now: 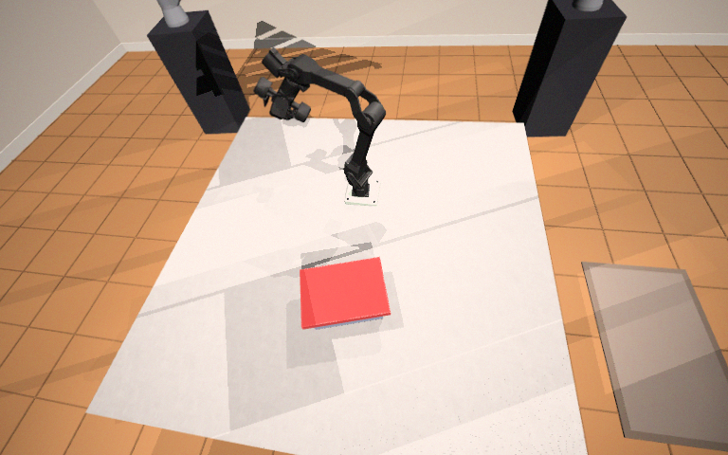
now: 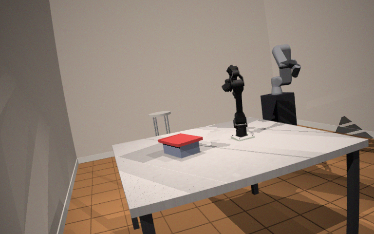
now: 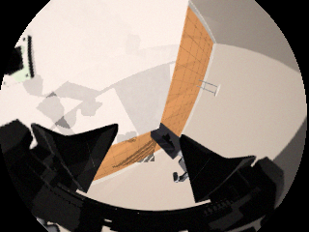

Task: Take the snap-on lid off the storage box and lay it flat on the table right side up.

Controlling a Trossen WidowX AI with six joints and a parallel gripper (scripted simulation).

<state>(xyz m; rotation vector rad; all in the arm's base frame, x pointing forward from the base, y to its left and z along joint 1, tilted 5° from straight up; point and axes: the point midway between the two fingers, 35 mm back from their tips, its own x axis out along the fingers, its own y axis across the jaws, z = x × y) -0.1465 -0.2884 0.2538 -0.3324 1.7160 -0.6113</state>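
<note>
Right now the red lid is 590 mm ahead of my gripper tip, 270 mm to the left of it and 180 mm below it. From my gripper tip the other things lie so: blue-grey storage box 590 mm ahead, 270 mm to the left, 220 mm below.
</note>
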